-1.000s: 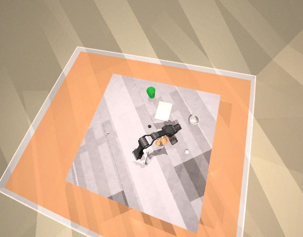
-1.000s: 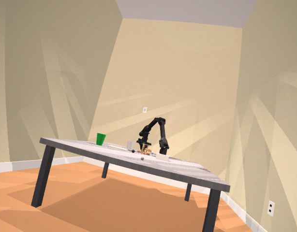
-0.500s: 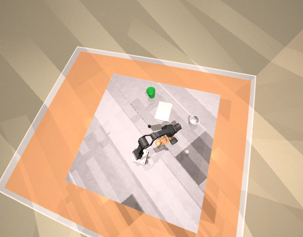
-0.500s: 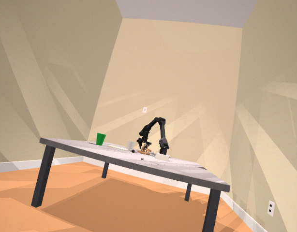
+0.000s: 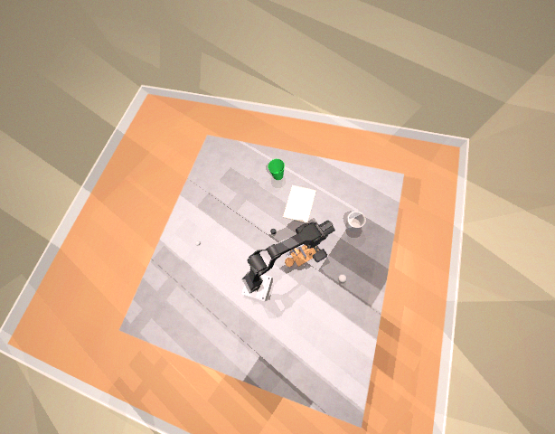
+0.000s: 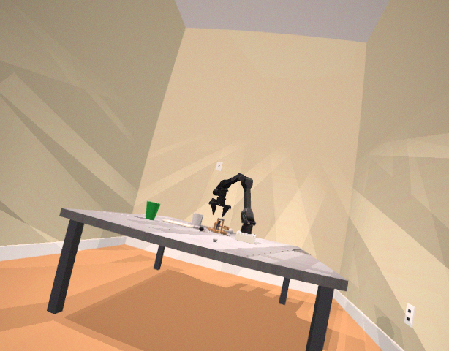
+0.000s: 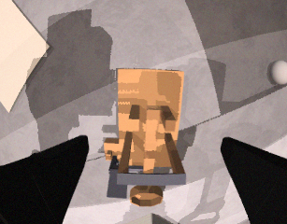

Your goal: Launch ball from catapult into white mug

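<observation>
My gripper tip is now 230 mm to the right of the dark ball, 110 mm above it and 20 mm short of it. From my gripper tip the other things lie so: wooden catapult: 70 mm below, 50 mm to the left, 50 mm behind; then white ball: 210 mm to the right, 100 mm below, 70 mm behind; then white mug: 230 mm ahead, 160 mm to the right, 90 mm below.
</observation>
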